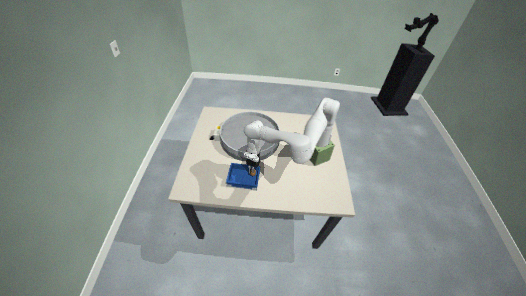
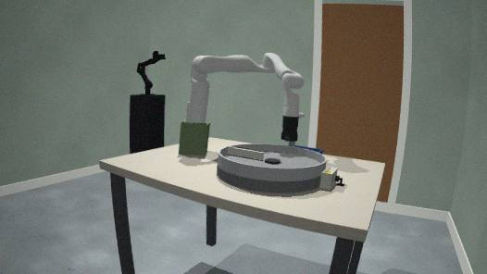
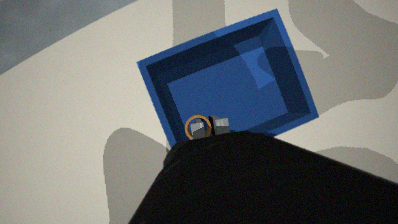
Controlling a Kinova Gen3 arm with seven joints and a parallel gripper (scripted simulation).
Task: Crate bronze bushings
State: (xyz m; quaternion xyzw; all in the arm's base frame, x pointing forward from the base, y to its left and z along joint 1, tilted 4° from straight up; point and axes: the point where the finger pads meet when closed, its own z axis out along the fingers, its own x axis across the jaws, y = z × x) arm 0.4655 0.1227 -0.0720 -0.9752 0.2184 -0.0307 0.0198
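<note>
My gripper is now 50 mm short of the blue crate, 20 mm to the right of it and 20 mm above it. The rest, counted from my hand: grey turning table 330 mm to the right, 20 mm behind.
</note>
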